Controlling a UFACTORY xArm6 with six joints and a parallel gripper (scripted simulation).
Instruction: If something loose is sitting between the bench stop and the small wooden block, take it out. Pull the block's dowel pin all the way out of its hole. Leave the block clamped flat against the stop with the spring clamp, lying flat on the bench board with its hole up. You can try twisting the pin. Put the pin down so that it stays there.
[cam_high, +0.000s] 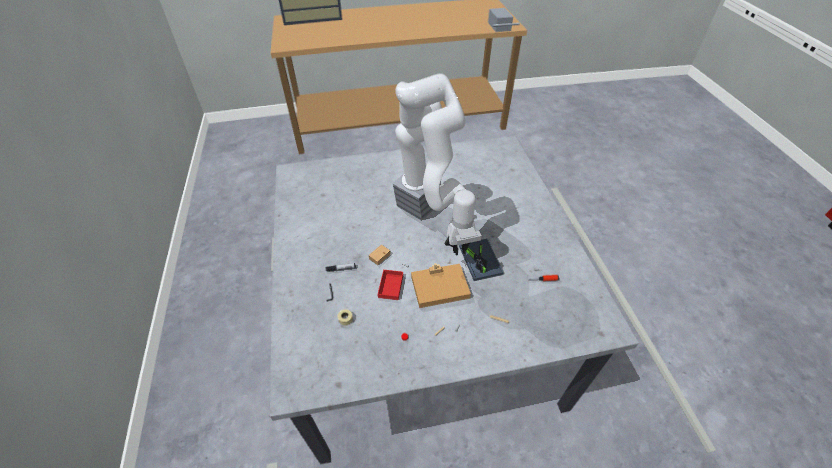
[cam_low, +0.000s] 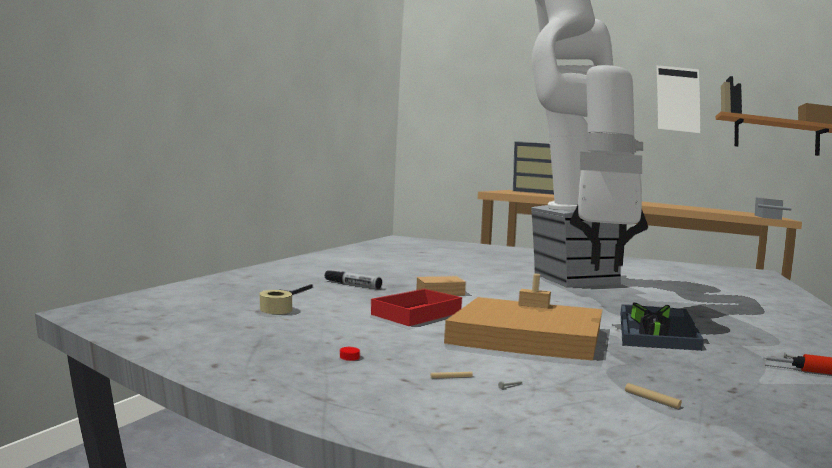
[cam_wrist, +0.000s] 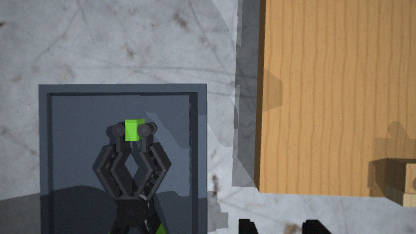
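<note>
The dark tray lies 100 mm to the left of my hand, 100 mm below it and 20 mm behind it. From my hand the other things lie so: bench board: 100 mm ahead, 90 mm to the right, 90 mm below; dowel pin: 100 mm to the right, 50 mm below, 50 mm ahead; wooden block: 100 mm to the right, 70 mm below, 50 mm ahead.
</note>
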